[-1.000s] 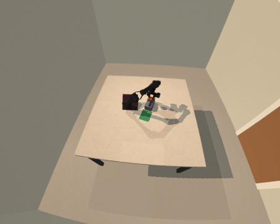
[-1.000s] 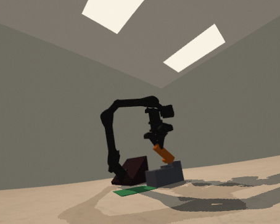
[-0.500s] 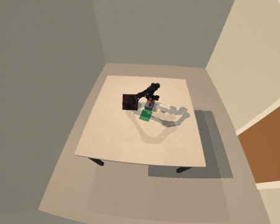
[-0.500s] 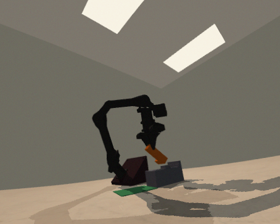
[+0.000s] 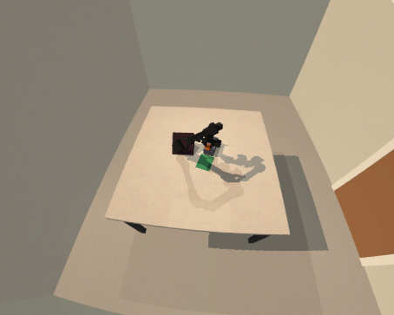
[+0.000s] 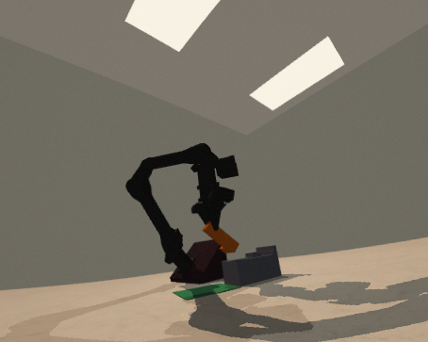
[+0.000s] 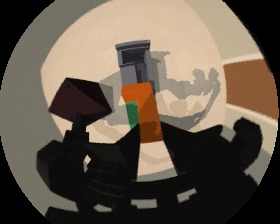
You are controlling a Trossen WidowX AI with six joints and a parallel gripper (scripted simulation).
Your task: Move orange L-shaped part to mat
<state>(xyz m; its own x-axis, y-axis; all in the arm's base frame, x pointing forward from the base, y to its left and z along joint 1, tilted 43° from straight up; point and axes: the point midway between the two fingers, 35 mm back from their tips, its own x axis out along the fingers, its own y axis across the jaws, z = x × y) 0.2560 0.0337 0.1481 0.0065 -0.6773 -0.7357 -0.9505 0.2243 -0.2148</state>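
The green mat is 17 cm below my gripper tip, 3 cm to the right of it and 2 cm behind it. Round my gripper tip: orange L-shaped part: 4 cm to the left, 3 cm below.
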